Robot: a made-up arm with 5 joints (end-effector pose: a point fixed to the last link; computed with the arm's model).
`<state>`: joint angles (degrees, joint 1 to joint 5).
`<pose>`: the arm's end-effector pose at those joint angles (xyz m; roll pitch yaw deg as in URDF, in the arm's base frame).
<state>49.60 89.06 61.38 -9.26 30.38</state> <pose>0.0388 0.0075 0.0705 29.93 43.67 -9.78</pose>
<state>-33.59 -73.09 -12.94 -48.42 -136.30</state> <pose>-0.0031 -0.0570 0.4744 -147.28 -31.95 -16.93</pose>
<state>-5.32 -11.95 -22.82 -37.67 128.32</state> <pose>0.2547 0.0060 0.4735 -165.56 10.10 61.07</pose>
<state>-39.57 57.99 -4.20 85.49 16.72</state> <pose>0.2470 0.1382 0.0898 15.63 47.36 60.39</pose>
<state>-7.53 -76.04 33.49 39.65 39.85</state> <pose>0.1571 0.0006 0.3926 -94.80 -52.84 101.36</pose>
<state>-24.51 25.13 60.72 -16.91 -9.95</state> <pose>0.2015 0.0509 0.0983 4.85 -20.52 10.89</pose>
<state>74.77 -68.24 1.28 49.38 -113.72</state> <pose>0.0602 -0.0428 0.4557 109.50 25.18 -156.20</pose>
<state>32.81 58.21 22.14 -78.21 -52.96</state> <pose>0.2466 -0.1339 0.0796 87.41 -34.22 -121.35</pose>
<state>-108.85 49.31 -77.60 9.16 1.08</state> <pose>-0.0349 0.3179 0.3671 175.09 -70.80 -65.95</pose>
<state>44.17 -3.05 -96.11 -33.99 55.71</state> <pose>0.0539 -0.0099 0.5275 143.21 24.35 74.70</pose>
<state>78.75 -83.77 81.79 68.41 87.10</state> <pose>0.0717 -0.1152 0.2316 -23.47 -2.27 6.03</pose>
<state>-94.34 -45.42 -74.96 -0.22 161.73</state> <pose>0.0832 -0.1339 0.4935 168.00 -28.36 118.44</pose>
